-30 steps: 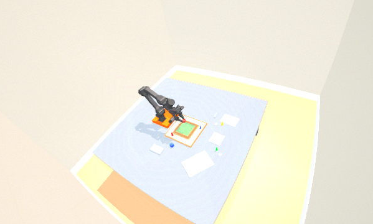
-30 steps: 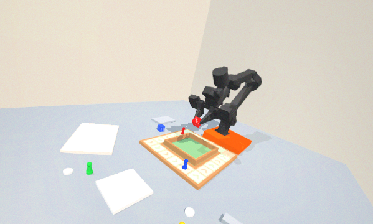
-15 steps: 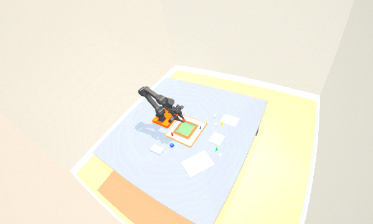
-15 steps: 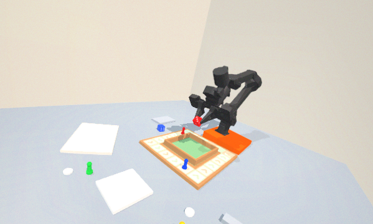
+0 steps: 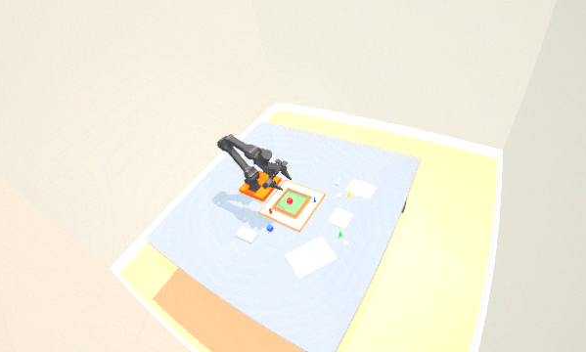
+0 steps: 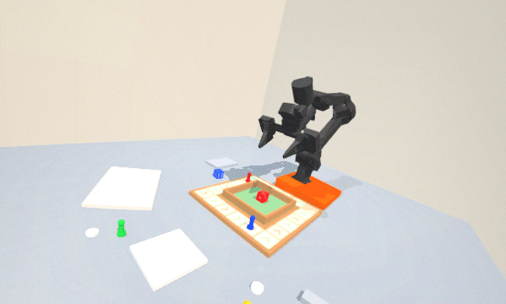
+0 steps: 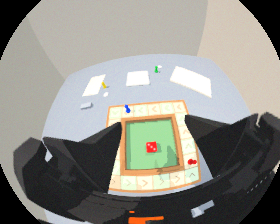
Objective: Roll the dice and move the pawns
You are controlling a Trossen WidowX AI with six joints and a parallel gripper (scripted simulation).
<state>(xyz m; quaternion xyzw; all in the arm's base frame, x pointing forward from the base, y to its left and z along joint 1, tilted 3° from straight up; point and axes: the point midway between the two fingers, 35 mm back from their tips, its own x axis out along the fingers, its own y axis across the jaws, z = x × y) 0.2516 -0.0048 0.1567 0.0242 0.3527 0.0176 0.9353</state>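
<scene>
My gripper tip is 14 cm above the red pawn, 11 cm to the left of it and 8 cm past it. From my gripper tip the other things lie so: green pawn: 34 cm ahead, 15 cm below, 7 cm to the right; then blue pawn: 14 cm below, 11 cm ahead, 7 cm to the left; then yellow pawn: 26 cm ahead, 19 cm to the left, 15 cm below.
</scene>
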